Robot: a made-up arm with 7 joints.
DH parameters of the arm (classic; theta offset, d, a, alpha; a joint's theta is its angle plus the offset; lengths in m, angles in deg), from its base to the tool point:
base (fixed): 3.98 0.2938 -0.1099 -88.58
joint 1: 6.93 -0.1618 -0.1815 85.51
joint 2: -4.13 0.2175 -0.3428 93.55
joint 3: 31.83 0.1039 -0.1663 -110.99
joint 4: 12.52 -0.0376 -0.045 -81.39
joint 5: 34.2 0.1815 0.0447 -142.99
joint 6: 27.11 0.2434 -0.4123 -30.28
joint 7: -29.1 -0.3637 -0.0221 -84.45
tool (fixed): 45.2 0.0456 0 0
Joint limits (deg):
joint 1: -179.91..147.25
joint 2: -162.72..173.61
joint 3: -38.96..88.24
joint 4: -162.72..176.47
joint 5: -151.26..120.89
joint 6: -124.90..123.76
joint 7: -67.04..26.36
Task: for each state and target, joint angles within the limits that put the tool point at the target. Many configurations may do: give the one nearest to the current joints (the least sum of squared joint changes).
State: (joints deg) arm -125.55 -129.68 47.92 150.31 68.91 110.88 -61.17
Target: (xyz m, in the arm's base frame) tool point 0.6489 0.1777 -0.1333
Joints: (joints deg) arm -155.98 -82.51 42.73 133.15 72.93 90.94 -55.05
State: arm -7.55 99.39 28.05 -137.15 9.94 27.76 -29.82
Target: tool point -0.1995 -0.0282 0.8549
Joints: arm -32.29 140.23 42.49 -143.77 12.34 35.27 -20.49
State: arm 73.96 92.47 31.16 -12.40 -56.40 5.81 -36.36
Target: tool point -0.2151 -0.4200 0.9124
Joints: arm 95.58 73.13 15.29 -14.55 -43.30 2.41 -33.93
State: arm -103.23 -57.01 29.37 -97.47 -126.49 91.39 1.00
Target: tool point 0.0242 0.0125 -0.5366
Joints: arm -151.21 -49.80 16.94 -98.02 -108.64 69.68 -1.65
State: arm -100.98 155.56 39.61 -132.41 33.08 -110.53 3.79
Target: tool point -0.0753 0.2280 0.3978
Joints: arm -104.94 173.42 75.44 -123.45 85.44 -124.90 0.28
